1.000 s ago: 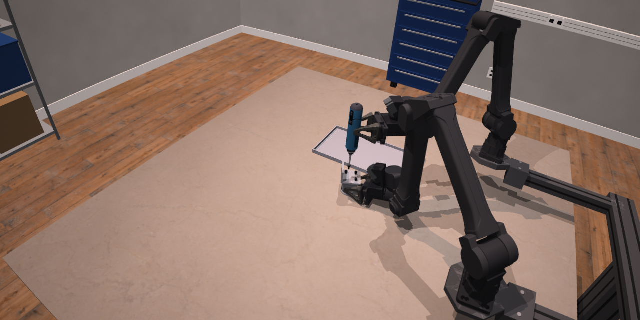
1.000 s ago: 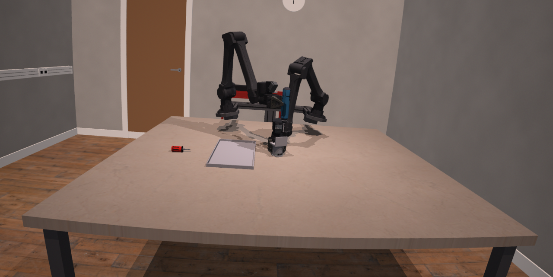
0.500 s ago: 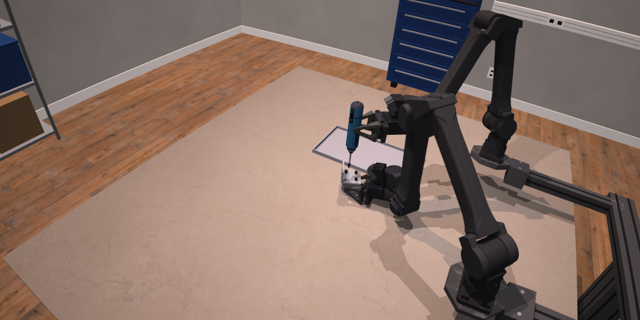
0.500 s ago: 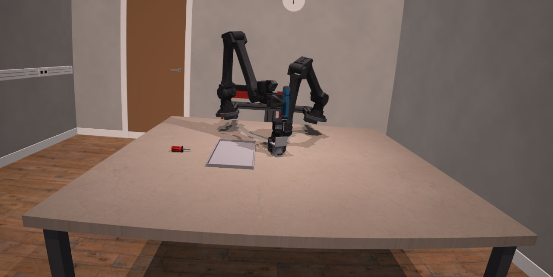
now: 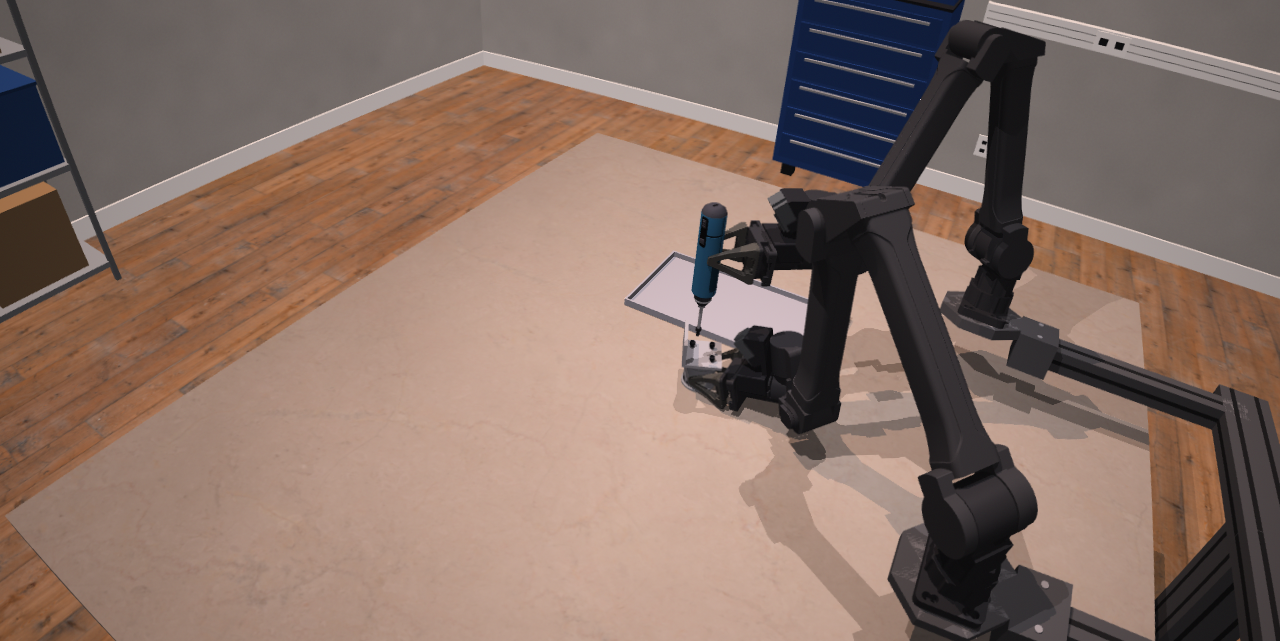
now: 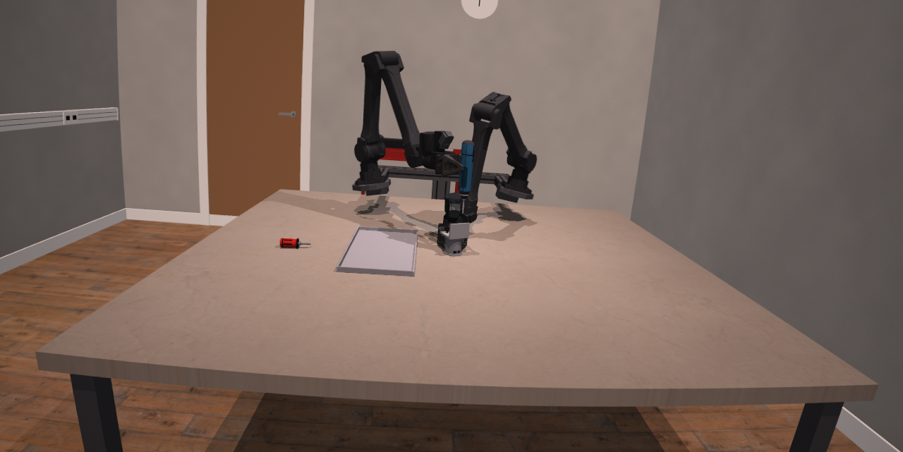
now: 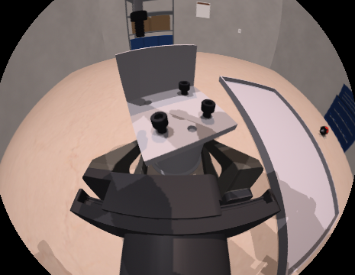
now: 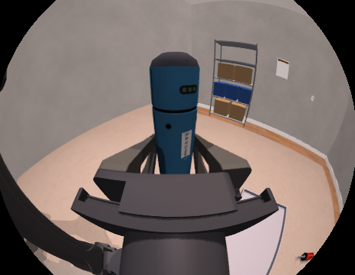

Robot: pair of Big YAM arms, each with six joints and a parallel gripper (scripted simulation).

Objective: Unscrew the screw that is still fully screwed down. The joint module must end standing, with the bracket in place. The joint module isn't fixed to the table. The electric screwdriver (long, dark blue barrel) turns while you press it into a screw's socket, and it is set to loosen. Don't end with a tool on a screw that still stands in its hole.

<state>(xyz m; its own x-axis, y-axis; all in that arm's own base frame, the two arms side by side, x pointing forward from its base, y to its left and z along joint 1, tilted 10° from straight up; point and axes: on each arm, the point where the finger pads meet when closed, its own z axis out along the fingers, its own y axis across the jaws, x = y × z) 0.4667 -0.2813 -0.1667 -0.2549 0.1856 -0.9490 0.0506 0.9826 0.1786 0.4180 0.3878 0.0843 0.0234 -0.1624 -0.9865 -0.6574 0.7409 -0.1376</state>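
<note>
Now: the joint module 10 mm above my left hand. Round my left hand: flat grey tray (230 mm to the right, 20 mm below); red-handled screwdriver (510 mm to the right, 10 mm below); grey l-shaped bracket (50 mm above).
</note>
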